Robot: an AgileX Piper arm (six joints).
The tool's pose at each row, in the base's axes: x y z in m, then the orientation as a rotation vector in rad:
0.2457, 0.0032, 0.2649, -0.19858, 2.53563, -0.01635
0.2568, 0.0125, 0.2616, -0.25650, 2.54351, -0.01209
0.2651, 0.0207, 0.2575, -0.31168, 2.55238, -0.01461
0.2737, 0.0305, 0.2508, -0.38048, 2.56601, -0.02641
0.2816, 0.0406, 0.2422, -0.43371, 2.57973, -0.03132
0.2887, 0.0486, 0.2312, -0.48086, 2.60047, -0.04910
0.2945, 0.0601, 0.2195, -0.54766, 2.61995, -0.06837
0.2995, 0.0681, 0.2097, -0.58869, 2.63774, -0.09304
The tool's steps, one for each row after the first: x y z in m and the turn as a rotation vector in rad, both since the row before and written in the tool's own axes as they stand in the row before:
-0.0086, 0.0078, 0.0093, -0.01665, 0.01133, -0.04002
-0.0060, 0.0068, 0.0084, -0.01129, 0.01357, -0.03920
-0.0056, 0.0082, 0.0108, -0.00826, 0.02151, -0.05004
-0.0048, 0.0084, 0.0120, -0.00984, 0.02022, -0.03715
-0.0029, 0.0066, 0.0135, -0.00062, 0.02870, -0.03414
-0.0033, 0.0103, 0.0136, -0.00368, 0.03127, -0.04773
-0.0030, 0.0069, 0.0113, 0.00526, 0.02762, -0.03032

